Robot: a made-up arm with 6 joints.
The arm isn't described. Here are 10 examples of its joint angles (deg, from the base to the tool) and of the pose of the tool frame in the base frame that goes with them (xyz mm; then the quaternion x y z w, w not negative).
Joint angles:
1: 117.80 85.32 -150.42 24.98 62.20 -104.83
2: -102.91 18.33 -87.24 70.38 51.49 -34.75
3: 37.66 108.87 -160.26 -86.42 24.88 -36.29
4: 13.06 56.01 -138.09 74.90 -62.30 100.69
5: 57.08 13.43 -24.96 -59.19 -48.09 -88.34
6: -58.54 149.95 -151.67 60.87 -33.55 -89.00
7: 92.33 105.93 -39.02 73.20 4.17 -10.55
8: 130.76 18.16 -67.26 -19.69 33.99 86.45
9: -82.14 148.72 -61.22 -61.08 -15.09 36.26
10: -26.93 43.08 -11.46 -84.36 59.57 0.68
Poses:
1: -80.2 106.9 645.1 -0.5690 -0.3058 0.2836 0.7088
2: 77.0 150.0 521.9 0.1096 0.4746 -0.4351 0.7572
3: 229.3 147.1 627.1 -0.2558 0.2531 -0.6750 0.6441
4: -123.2 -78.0 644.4 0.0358 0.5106 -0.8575 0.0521
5: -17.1 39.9 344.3 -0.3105 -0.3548 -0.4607 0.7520
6: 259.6 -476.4 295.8 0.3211 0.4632 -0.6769 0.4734
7: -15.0 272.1 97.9 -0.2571 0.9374 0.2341 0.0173
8: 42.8 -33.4 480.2 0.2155 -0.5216 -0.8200 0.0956
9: 55.4 -307.3 -77.1 0.4659 0.8680 -0.0348 0.1684
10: 64.5 -87.0 215.3 0.1347 -0.7958 0.5801 0.1100
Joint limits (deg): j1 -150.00..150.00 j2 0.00..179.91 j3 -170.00..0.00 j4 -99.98..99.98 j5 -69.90..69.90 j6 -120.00..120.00
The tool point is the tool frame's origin. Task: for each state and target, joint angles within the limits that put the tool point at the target. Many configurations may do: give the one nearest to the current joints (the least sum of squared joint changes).
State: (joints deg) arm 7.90 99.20 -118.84 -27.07 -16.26 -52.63
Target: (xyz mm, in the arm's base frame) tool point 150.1 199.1 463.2
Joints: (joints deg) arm 51.03 70.61 -74.03 -30.92 -17.16 -52.63
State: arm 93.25 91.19 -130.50 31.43 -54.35 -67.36
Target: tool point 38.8 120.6 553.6
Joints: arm 87.22 60.88 -83.53 39.44 -66.94 -67.36
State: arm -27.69 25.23 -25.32 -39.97 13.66 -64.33
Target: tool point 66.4 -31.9 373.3
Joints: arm -21.41 25.27 -37.25 -39.63 8.74 -64.33
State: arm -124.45 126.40 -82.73 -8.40 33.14 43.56
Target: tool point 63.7 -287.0 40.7
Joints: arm -77.18 124.49 -54.84 -2.45 39.77 43.56
